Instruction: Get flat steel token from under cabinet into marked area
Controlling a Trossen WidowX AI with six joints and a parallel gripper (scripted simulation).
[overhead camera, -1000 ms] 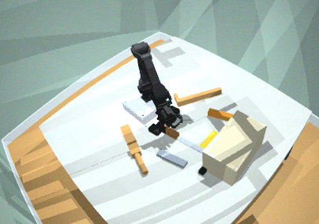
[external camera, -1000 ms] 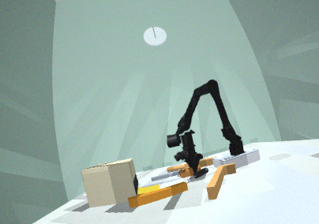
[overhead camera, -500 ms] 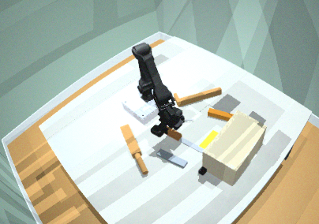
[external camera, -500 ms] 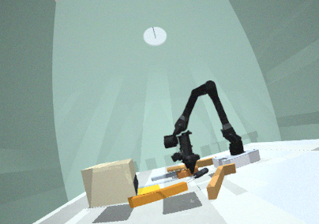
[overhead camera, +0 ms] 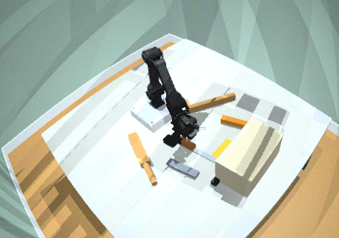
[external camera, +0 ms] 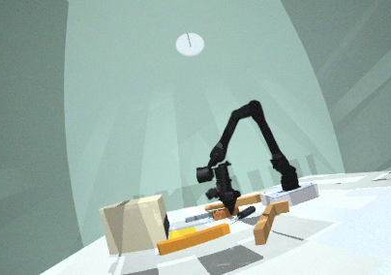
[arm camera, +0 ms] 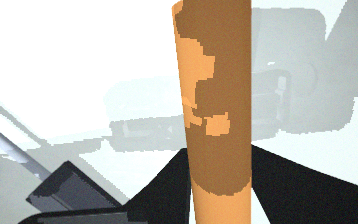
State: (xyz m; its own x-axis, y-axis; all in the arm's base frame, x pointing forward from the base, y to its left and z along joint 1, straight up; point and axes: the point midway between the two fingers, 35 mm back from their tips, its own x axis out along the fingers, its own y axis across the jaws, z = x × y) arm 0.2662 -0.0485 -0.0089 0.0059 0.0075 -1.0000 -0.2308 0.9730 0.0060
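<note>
My gripper tip is 120 mm short of the grey flat bar and 100 mm to the left of it. Also, from my gripper tip: orange paddle: 210 mm to the right, 20 mm behind, 10 mm above; orange bar: 290 mm to the left, 130 mm ahead, 10 mm above.
</note>
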